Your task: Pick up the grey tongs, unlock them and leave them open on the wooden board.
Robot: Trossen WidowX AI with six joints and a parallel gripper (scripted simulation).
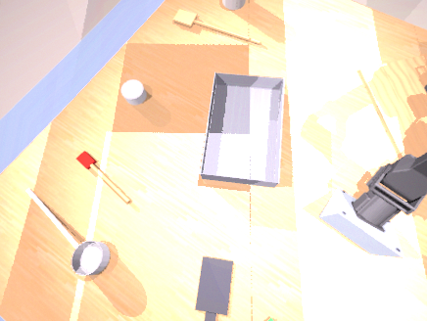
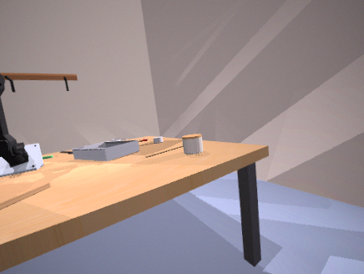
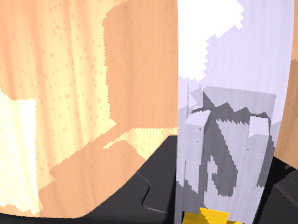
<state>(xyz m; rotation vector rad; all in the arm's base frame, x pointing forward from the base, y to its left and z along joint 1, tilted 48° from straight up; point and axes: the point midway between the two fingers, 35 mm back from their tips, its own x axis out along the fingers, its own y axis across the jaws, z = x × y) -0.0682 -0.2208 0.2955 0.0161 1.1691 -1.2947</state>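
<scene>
Now: gripper tip 10 mm to the right of the yellow lock piece and 40 mm below it. Also, from my gripper tip: wooden board 40 mm below; then grey roasting tin 420 mm ahead, 280 mm to the left, 20 mm below; then lidded white jar 670 mm ahead, 140 mm to the right, 20 mm below.
</scene>
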